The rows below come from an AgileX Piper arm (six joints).
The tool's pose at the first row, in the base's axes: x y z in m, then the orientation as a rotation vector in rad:
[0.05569 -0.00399 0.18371 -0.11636 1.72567 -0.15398]
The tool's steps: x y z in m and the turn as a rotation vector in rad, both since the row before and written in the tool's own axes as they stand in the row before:
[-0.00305 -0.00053 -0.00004 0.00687 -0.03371 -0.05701]
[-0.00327 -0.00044 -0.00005 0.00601 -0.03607 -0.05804]
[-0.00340 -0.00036 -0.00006 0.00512 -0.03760 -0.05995]
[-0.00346 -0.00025 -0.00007 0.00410 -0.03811 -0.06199]
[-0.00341 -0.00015 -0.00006 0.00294 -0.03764 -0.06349]
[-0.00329 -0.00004 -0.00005 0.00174 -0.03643 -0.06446]
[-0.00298 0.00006 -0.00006 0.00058 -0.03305 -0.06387]
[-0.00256 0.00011 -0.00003 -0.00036 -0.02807 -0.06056]
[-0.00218 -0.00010 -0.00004 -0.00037 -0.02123 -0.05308]
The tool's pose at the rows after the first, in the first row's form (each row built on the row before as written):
[0.05613 -0.00401 0.18677 -0.16233 1.68889 -0.19891]
[0.05649 -0.00371 0.19004 -0.20946 1.64874 -0.24308]
[0.05674 -0.00310 0.19340 -0.25840 1.60595 -0.28717]
[0.05686 -0.00216 0.19674 -0.30920 1.56149 -0.33132]
[0.05686 -0.00095 0.19993 -0.36137 1.51634 -0.37521]
[0.05674 0.00051 0.20288 -0.41440 1.47128 -0.41862]
[0.05652 0.00208 0.20540 -0.46675 1.42866 -0.46102]
[0.05627 0.00361 0.20744 -0.51603 1.39054 -0.50104]
[0.05598 0.00486 0.20920 -0.55826 1.35950 -0.53680]

